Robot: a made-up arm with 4 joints.
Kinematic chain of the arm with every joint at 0, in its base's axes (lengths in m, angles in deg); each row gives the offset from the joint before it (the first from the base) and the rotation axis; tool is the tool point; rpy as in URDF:
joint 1: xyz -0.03 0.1 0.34 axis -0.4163 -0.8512 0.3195
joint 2: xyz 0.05 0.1 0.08 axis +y
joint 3: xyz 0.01 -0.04 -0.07 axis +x
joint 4: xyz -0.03 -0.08 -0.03 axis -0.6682 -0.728 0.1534
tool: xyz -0.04 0 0.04 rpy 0 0 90
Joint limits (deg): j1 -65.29..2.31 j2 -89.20..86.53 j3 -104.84..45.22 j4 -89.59..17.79
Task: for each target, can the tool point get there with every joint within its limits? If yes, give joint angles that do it. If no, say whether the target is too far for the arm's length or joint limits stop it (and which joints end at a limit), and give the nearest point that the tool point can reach.
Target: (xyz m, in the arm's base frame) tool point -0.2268 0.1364 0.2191
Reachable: no: joint limits stop it (at a limit: joint 1, joint 3, joint 4) | nearest point -0.0845 0.1116 0.2789 | short by 0.156 m
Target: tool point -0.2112 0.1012 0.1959
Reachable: no: joint limits stop it (at a limit: joint 1, joint 3, joint 4) | nearest point -0.0779 0.1114 0.2651 | short by 0.151 m
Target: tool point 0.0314 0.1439 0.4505
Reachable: yes | joints -22.37 5.36 -82.47 -40.86
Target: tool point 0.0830 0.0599 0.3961
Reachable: yes | joints -48.70 55.65 -53.16 -41.21
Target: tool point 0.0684 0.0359 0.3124
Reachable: yes | joints -19.52 -53.58 15.99 -68.41
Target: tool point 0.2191 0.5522 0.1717
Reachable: no: too far | nearest point 0.0586 0.1635 0.3400 | short by 0.453 m
